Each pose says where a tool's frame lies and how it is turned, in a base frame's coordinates. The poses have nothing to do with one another.
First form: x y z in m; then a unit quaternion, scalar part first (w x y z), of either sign.
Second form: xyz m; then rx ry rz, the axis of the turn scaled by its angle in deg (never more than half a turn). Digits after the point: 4 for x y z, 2 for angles.
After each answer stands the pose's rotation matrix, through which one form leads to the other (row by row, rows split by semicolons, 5 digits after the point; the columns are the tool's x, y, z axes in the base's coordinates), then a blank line. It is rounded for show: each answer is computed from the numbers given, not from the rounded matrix.
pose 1, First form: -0.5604 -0.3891 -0.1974 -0.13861 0.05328 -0.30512 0.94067
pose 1, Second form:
-0.5604 -0.3891 -0.1974 -8.83 50.55 -155.83
-0.95590 0.22826 0.18482; -0.29328 -0.77538 -0.55926; 0.01565 -0.58880 0.80813

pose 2, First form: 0.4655 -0.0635 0.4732 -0.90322 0.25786 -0.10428 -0.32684
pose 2, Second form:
0.4655 -0.0635 0.4732 -30.54 12.35 38.71
0.76460 -0.64420 0.01982; 0.53664 0.65337 0.53398; -0.35693 -0.39764 0.84527

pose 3, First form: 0.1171 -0.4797 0.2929 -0.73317 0.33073 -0.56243 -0.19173
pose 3, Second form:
0.1171 -0.4797 0.2929 -41.68 70.87 24.16
0.29383 -0.65316 0.69789; -0.09088 0.70772 0.70063; -0.95153 -0.26929 0.14859

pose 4, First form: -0.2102 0.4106 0.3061 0.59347 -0.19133 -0.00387 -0.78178
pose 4, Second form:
-0.2102 0.4106 0.3061 -25.48 -0.52 -104.12
-0.22238 0.92940 0.29456; -0.92644 -0.29556 0.23315; 0.30375 -0.22104 0.92676

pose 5, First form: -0.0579 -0.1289 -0.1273 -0.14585 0.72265 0.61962 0.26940
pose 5, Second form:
-0.0579 -0.1289 -0.1273 -119.23 -102.23 -44.45
0.08699 0.97412 0.20862; 0.81695 -0.18960 0.54465; 0.57011 0.12305 -0.81230

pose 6, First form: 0.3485 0.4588 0.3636 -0.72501 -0.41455 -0.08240 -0.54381
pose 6, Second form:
0.3485 0.4588 0.3636 52.40 10.42 68.74
0.39497 -0.72021 0.57035; 0.85684 0.06485 -0.51148; 0.33139 0.69072 0.64272

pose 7, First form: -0.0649 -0.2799 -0.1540 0.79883 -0.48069 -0.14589 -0.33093
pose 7, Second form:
-0.0649 -0.2799 -0.1540 -59.10 -17.94 -40.69
0.73840 0.66898 0.08507; -0.38846 0.31884 0.86455; 0.55124 -0.67143 0.49530

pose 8, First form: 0.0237 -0.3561 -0.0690 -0.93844 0.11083 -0.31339 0.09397
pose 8, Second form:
0.0237 -0.3561 -0.0690 -12.97 36.67 -10.99
0.78591 0.10690 0.60903; -0.24584 0.95777 0.14912; -0.56737 -0.26691 0.77901

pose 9, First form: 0.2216 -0.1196 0.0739 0.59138 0.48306 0.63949 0.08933
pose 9, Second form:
0.2216 -0.1196 0.0739 64.39 85.24 11.91
0.16615 0.51217 0.84266; 0.72348 0.51735 -0.45709; -0.67006 0.68559 -0.28458

